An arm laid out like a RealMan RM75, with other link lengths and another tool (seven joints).
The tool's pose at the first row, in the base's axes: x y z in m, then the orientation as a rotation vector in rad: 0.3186 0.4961 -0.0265 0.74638 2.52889 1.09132
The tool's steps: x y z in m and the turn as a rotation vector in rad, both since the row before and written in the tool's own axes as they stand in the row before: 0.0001 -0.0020 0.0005 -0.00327 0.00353 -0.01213; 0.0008 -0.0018 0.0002 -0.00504 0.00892 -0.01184; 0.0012 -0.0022 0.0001 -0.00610 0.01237 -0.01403; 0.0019 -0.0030 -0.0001 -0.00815 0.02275 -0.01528; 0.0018 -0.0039 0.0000 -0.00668 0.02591 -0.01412; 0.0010 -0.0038 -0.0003 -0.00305 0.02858 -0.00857; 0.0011 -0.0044 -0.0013 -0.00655 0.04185 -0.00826
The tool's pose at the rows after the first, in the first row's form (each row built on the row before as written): 0.3181 0.4953 -0.0283 0.72795 2.53065 1.09352; 0.3169 0.4948 -0.0298 0.70743 2.53546 1.10128; 0.3152 0.4942 -0.0316 0.68231 2.54238 1.11169; 0.3126 0.4934 -0.0339 0.65075 2.55627 1.13047; 0.3099 0.4920 -0.0369 0.61946 2.57345 1.14971; 0.3079 0.4900 -0.0396 0.59498 2.59509 1.16785; 0.3053 0.4870 -0.0421 0.56384 2.62484 1.19833
